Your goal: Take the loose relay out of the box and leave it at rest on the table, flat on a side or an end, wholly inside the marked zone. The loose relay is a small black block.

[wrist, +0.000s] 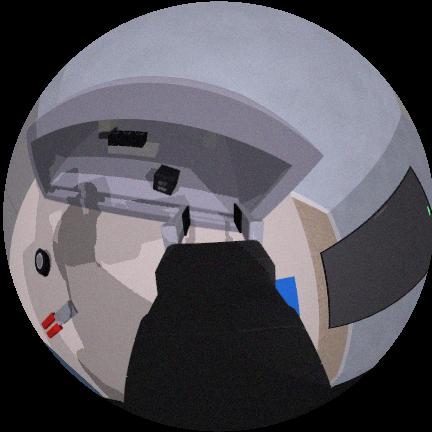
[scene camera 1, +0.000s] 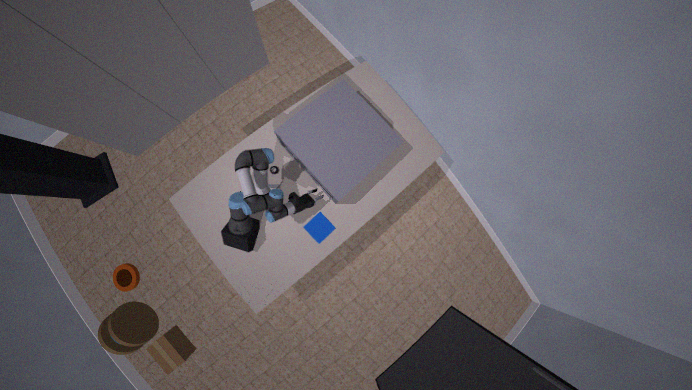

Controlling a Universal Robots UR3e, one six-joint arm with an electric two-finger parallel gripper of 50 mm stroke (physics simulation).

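Seen in the pictures: gripper, fingertip midpoint: (wrist: pixel 211 213) (scene camera 1: pixel 320 193); arm's base, origin of the base link: (scene camera 1: pixel 240 225).
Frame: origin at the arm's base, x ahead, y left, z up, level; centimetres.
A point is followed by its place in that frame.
Note:
The loose relay (wrist: pixel 166 179) {x 52.2, y 1.0, z -4.3 cm}, a small black block, stands on the floor of the grey box (scene camera 1: pixel 344 137) {x 72.5, y 12.2, z 10.0 cm} (wrist: pixel 170 102) {x 48.4, y 1.3, z 8.1 cm}, inside its open front, left of and beyond my fingers in the wrist view. My gripper (scene camera 1: pixel 319 194) {x 46.9, y -6.2, z -1.7 cm} (wrist: pixel 211 213) {x 46.9, y -6.2, z -1.7 cm} is open with nothing between its fingers, at the lower edge of the box's open front. The marked zone, a blue square (scene camera 1: pixel 319 228) {x 36.2, y -23.8, z -10.2 cm} (wrist: pixel 288 294) {x 40.4, y -26.9, z -10.2 cm}, lies on the table (scene camera 1: pixel 257 290) {x -15.3, y -37.1, z -10.4 cm} beside the arm; the gripper body hides part of it in the wrist view. The relay does not show in the scene view, where the box top covers the inside.
A row of black blocks (wrist: pixel 127 138) {x 59.4, y 13.8, z -3.4 cm} sits on a pale rail at the back inside the box. A raised lip (wrist: pixel 120 204) {x 48.8, y 8.4, z -10.1 cm} runs along the opening. A dark round object (scene camera 1: pixel 274 170) {x 30.3, y 19.4, z -8.4 cm} (wrist: pixel 43 262) {x 30.7, y 19.0, z -8.5 cm} and a grey tool with red handles (wrist: pixel 59 319) lie on the table.

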